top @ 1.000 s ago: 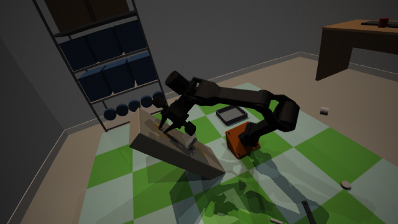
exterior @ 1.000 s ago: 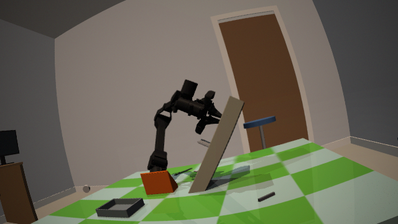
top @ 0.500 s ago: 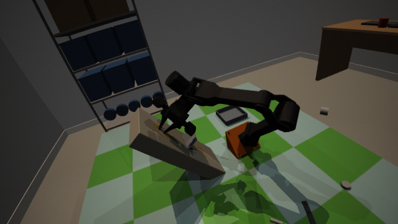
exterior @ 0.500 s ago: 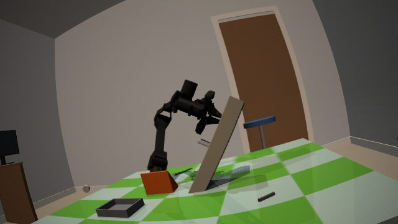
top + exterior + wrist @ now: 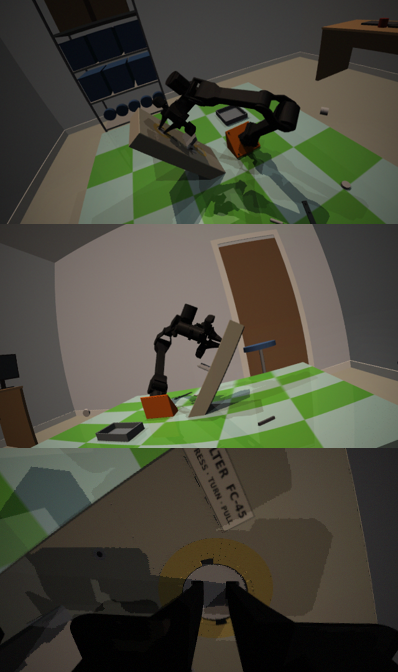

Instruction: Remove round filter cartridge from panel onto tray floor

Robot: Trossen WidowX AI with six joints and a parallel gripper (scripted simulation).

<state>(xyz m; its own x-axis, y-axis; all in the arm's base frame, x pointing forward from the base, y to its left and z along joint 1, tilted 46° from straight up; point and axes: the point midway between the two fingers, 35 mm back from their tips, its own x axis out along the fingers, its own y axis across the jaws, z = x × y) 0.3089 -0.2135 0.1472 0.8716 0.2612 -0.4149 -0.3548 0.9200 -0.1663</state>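
My gripper tip is 10 mm short of the round filter cartridge and 10 mm above it. The rest, counted from my gripper tip: dark tray 460 mm behind, 260 mm below, 220 mm to the right; then grey bracket 100 mm below, 90 mm behind, 10 mm to the left; then tan service panel 80 mm below, 40 mm behind, 10 mm to the left.
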